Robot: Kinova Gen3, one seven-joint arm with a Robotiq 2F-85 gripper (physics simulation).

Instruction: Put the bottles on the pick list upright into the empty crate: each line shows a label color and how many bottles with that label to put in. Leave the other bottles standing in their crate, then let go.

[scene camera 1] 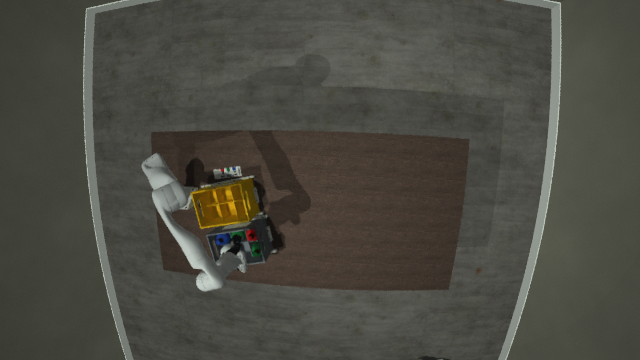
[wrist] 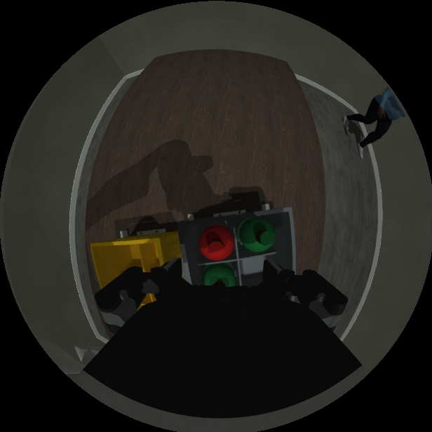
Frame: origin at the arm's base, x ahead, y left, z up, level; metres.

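Seen in the pictures: gripper, between the fingertips: (scene camera 1: pixel 242 247).
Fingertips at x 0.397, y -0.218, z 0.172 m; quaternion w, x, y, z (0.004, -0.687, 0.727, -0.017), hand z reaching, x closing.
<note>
Pixels of each thing's top centre, then the offset from my fingertips to it. "*": a spot on its surface instead. Level surfaces: height alone.
- yellow crate, a spot on its surface: (scene camera 1: pixel 251 200) * 0.179 m left, 0.017 m ahead, 0.168 m down
- grey crate, centre of its top: (scene camera 1: pixel 234 248) 0.040 m right, 0.078 m back, 0.077 m down
- pick list, centre of its top: (scene camera 1: pixel 227 172) 0.321 m left, 0.129 m back, 0.250 m down
- brown table, height of its surface: 0.252 m down
The yellow crate (scene camera 1: pixel 251 200) (wrist: pixel 170 245) has empty compartments. Beside it the grey crate (scene camera 1: pixel 263 229) (wrist: pixel 293 240) holds upright bottles: a blue one (scene camera 1: pixel 222 240), a green one (scene camera 1: pixel 237 234) (wrist: pixel 219 276), a red one (scene camera 1: pixel 251 235) (wrist: pixel 217 243) and another green one (scene camera 1: pixel 256 250) (wrist: pixel 256 234). One grey-crate compartment beside the second green bottle is empty. My gripper (scene camera 1: pixel 236 242) (wrist: pixel 222 268) is open and empty, pointing down above the grey crate, near the first green bottle. The pick list (scene camera 1: pixel 227 172) shows red, green and blue marks; its counts are too small to read. The arm covers part of the grey crate.
Both crates stand at the left end of the brown table (scene camera 1: pixel 360 210) (wrist: pixel 225 100), with the pick list behind the yellow crate. My arm (scene camera 1: pixel 185 235) reaches around the crates' left side. A person (wrist: pixel 380 115) is off to the right in the wrist view, beyond the table.
</note>
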